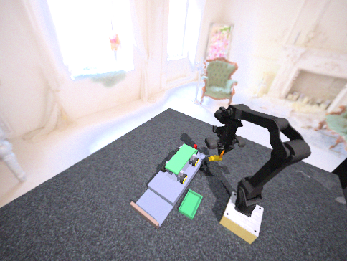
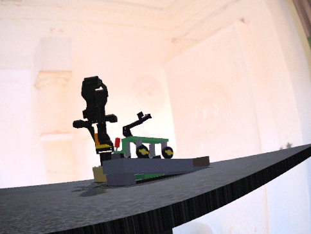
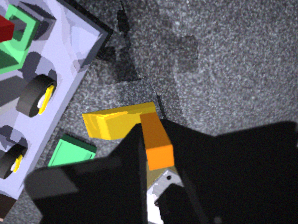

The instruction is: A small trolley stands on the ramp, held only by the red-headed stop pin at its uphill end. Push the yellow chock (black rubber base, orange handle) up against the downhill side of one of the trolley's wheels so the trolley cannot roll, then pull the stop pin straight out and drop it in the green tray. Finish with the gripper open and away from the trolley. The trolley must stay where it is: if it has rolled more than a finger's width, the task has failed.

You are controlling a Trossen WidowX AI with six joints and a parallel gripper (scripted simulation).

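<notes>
Right now my gripper tip is 2 cm short of the yellow chock, 1 cm to the right of it and 1 cm above it. Round my gripper tip: green trolley 17 cm ahead, 11 cm to the left, 6 cm below; then red-headed stop pin 13 cm ahead, 1 cm to the right, 4 cm below; then ramp 17 cm ahead, 11 cm to the left, 13 cm below.
</notes>
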